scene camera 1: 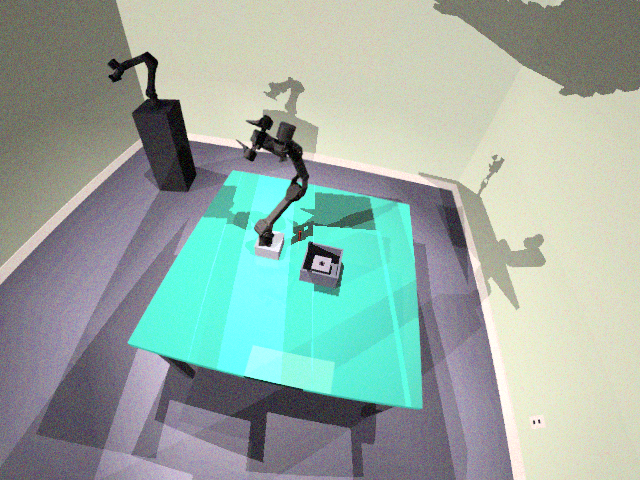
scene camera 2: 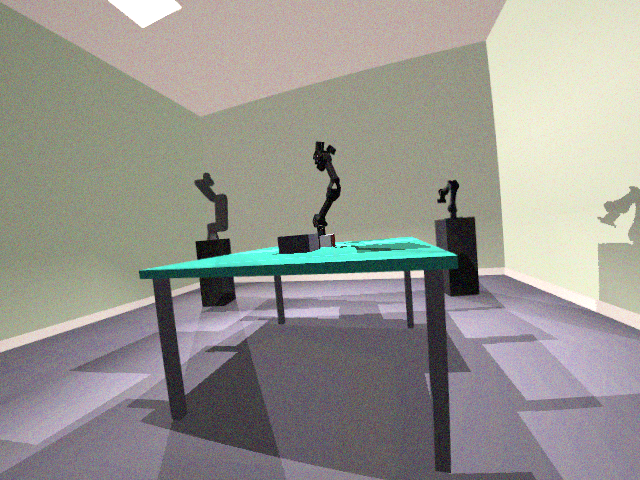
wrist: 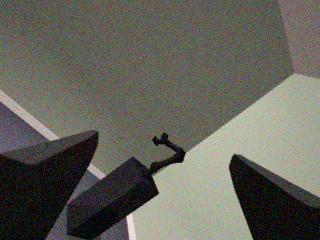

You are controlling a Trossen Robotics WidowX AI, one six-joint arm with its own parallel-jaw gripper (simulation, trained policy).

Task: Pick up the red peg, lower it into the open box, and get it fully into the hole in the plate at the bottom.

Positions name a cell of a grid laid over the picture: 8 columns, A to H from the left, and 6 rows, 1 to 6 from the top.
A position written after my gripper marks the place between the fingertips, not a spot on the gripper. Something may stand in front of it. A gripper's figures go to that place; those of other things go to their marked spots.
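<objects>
My gripper (scene camera 1: D2), 1.18 m from the lens. Grey box (scene camera 1: D4), 1.34 m from the lens.
</objects>
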